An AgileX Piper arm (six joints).
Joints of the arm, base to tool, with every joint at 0 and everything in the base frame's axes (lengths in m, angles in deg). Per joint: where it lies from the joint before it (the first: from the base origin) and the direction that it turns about. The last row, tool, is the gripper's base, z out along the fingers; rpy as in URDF.
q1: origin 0 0 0.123 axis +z
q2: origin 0 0 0 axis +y
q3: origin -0.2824 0 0.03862 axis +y
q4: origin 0.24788 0 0.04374 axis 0.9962 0 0.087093
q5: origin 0 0 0 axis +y
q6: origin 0.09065 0 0.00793 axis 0.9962 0 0.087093
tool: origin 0 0 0 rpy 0 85.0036 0
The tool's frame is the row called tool.
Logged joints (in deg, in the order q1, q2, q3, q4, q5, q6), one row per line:
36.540, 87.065, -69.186, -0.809, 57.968, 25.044
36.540, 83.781, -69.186, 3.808, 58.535, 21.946
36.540, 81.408, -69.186, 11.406, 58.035, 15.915
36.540, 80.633, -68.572, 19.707, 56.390, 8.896
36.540, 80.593, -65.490, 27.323, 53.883, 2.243
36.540, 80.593, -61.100, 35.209, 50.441, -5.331
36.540, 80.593, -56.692, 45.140, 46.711, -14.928
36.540, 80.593, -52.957, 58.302, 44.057, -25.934
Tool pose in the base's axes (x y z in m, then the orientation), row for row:
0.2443, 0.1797, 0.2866, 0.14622, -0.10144, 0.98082, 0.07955
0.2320, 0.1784, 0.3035, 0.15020, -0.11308, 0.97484, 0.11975
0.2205, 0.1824, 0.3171, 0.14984, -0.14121, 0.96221, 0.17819
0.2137, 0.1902, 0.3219, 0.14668, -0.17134, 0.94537, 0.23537
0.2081, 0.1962, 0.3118, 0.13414, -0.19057, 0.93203, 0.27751
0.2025, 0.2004, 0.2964, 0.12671, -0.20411, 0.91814, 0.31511
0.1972, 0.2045, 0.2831, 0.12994, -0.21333, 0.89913, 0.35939
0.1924, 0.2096, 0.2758, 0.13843, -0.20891, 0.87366, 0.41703
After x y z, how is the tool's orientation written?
As a quaternion, w x y z.
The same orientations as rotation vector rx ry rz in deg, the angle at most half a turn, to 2 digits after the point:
-16.73, 161.79, 13.12
-18.61, 160.45, 19.71
-23.25, 158.40, 29.33
-28.26, 155.91, 38.82
-31.65, 154.79, 46.09
-34.04, 153.13, 52.56
-35.52, 149.69, 59.83
-34.61, 144.75, 69.09

